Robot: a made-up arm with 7 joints. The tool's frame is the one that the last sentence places. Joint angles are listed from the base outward.
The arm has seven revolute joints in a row. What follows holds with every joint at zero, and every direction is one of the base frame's.
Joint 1 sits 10.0 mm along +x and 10.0 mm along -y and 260.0 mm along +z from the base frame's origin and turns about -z.
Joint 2 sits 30.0 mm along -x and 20.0 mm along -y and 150.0 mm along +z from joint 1 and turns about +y.
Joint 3 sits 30.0 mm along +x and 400.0 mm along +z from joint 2 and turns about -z.
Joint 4 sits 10.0 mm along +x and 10.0 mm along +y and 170.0 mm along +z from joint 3 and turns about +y.
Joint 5 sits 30.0 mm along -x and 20.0 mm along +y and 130.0 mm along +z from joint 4 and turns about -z.
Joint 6 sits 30.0 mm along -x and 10.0 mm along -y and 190.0 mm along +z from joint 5 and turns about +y.
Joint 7 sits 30.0 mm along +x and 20.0 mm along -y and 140.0 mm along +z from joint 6 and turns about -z.
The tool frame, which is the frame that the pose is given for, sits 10.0 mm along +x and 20.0 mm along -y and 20.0 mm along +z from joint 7; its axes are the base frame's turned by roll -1.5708, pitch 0.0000 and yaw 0.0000 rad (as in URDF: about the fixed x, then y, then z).
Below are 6 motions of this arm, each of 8 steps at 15 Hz.
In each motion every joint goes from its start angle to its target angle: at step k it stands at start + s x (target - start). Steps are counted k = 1, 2, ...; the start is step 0. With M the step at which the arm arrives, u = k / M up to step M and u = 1 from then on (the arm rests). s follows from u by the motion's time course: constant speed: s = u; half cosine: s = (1 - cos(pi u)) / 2; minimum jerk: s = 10 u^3 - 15 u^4 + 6 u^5.
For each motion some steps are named. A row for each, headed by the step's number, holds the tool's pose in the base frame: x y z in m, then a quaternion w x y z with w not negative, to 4 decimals.
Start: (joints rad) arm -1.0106 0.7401 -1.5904 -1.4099 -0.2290 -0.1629 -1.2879
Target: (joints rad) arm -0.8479 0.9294 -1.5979 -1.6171 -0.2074 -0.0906 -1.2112
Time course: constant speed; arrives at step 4
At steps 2, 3, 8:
2: 0.6592 0.0306 0.7687 0.4222 0.4098 -0.7912 0.1668
3: 0.6593 0.0046 0.7323 0.4605 0.3789 -0.7871 0.1576
8: 0.6561 -0.0224 0.6968 0.4978 0.3476 -0.7809 0.1467

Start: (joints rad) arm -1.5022 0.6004 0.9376 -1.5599 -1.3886 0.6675 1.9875
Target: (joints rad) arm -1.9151 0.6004 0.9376 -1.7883 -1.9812 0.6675 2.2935
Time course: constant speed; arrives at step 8
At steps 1, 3, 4, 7, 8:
1: -0.3744 0.1705 0.9616 0.4765 -0.5365 -0.4867 -0.4983
3: -0.3910 0.1125 0.9276 0.4879 -0.4633 -0.5598 -0.4836
4: -0.3949 0.0832 0.9105 0.4929 -0.4236 -0.5930 -0.4752
7: -0.3899 -0.0031 0.8593 0.5042 -0.2943 -0.6785 -0.4459
8: -0.3828 -0.0302 0.8424 0.5064 -0.2484 -0.7020 -0.4348

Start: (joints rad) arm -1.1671 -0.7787 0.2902 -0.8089 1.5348 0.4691 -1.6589
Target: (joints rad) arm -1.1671 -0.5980 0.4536 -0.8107 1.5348 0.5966 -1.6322
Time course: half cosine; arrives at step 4
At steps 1, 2, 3, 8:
1: -0.3423 -0.7623 0.8113 0.7339 -0.0309 -0.6747 -0.0727
2: -0.3413 -0.7261 0.8617 0.7553 -0.0452 -0.6511 -0.0600
3: -0.3385 -0.6866 0.9096 0.7752 -0.0600 -0.6269 -0.0490
8: -0.3369 -0.6693 0.9287 0.7831 -0.0662 -0.6168 -0.0449

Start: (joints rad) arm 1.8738 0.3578 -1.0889 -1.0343 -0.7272 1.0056 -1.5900
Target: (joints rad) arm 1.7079 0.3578 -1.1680 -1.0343 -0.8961 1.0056 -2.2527
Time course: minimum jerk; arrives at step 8
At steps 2, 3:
2: -0.2116 -0.0349 1.2463 0.5368 -0.5652 -0.3290 0.5331
3: -0.2138 -0.0369 1.2443 0.4958 -0.5268 -0.3669 0.5849

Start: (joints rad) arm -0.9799 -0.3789 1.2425 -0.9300 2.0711 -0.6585 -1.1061
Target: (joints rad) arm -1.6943 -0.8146 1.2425 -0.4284 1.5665 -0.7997 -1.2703
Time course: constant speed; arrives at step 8
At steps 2, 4, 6, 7, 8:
2: -0.4771 -0.2461 1.2077 0.5655 -0.5074 0.2029 -0.6177
4: -0.4170 -0.4241 1.1993 0.6390 -0.5647 0.1231 -0.5075
6: -0.3071 -0.5852 1.1764 0.6993 -0.5999 0.0249 -0.3880
7: -0.2350 -0.6549 1.1595 0.7236 -0.6077 -0.0296 -0.3259
8: -0.1528 -0.7150 1.1392 0.7437 -0.6084 -0.0867 -0.2630

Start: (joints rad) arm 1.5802 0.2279 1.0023 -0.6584 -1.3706 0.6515 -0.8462
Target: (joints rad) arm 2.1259 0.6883 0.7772 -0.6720 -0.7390 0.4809 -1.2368
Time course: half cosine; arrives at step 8
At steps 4, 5, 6, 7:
4: 0.1140 -0.4135 1.2606 0.7973 -0.4221 0.4315 0.0049
5: 0.0390 -0.4741 1.2375 0.8151 -0.3916 0.4240 -0.0495
6: -0.0330 -0.5148 1.2141 0.8259 -0.3667 0.4171 -0.0973
7: -0.0846 -0.5361 1.1966 0.8308 -0.3506 0.4124 -0.1298

